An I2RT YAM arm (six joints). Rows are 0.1 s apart.
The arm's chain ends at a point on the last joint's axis. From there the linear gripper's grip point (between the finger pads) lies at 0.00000 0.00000 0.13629 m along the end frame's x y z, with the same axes.
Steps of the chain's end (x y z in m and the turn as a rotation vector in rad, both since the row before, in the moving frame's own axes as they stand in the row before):
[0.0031, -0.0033, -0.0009, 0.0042, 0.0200, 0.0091]
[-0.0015, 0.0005, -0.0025, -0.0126, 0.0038, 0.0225]
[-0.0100, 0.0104, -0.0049, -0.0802, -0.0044, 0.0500]
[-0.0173, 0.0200, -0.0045, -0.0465, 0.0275, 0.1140]
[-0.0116, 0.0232, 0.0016, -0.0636, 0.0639, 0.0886]
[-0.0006, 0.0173, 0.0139, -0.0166, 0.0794, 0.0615]
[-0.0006, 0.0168, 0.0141, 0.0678, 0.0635, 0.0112]
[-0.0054, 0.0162, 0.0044, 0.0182, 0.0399, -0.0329]
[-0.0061, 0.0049, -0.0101, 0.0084, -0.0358, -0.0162]
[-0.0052, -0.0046, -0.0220, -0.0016, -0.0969, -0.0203]
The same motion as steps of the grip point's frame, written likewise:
[0.0058, -0.0039, -0.0009, 0.0042, 0.0200, 0.0091]
[-0.0010, 0.0022, -0.0025, -0.0126, 0.0038, 0.0225]
[-0.0109, 0.0213, -0.0053, -0.0802, -0.0044, 0.0500]
[-0.0139, 0.0265, -0.0047, -0.0465, 0.0275, 0.1140]
[-0.0033, 0.0322, 0.0010, -0.0636, 0.0639, 0.0886]
[0.0101, 0.0199, 0.0135, -0.0166, 0.0794, 0.0615]
[0.0081, 0.0076, 0.0135, 0.0678, 0.0635, 0.0112]
[0.0000, 0.0136, 0.0043, 0.0182, 0.0399, -0.0329]
[-0.0110, 0.0038, -0.0102, 0.0084, -0.0358, -0.0162]
[-0.0184, -0.0042, -0.0226, -0.0016, -0.0969, -0.0203]

